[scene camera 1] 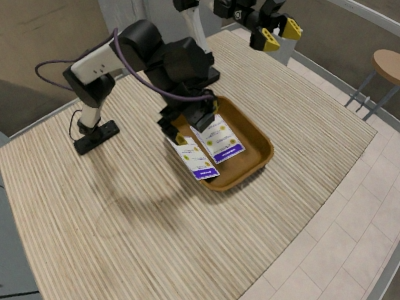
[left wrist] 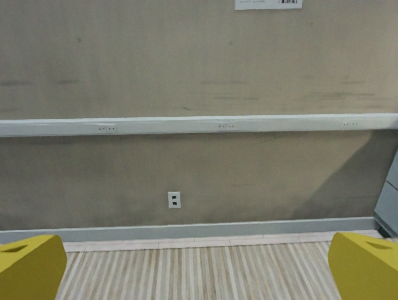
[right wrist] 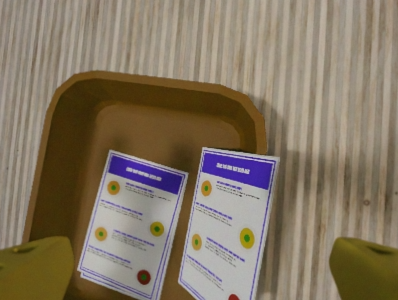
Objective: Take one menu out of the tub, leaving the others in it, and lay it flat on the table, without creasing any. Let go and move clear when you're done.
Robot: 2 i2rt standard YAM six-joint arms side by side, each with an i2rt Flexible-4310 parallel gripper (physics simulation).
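Observation:
The brown tub (scene camera 1: 268, 145) (right wrist: 150, 79) stands on the table. One white menu with a purple band (scene camera 1: 194, 156) (right wrist: 227, 220) leans tilted on the tub's side wall, its edge reaching over the rim. Another menu (scene camera 1: 223, 140) (right wrist: 132, 225) lies inside the tub, with the edge of at least one more showing under it in the right wrist view. My right gripper (scene camera 1: 198, 122) (right wrist: 202, 249) is open and empty above the tub, its fingers spread wide over the menus; it hides their far ends in the scene view. My left gripper (scene camera 1: 282, 36) (left wrist: 198, 246) is open and empty, raised away from the tub.
The striped wooden table (scene camera 1: 150, 240) (left wrist: 200, 275) (right wrist: 330, 75) extends around the tub. The right arm reaches over the table from the left of the scene view. A round stool (scene camera 1: 389, 67) stands beyond the table's right edge. A wall faces the left wrist view.

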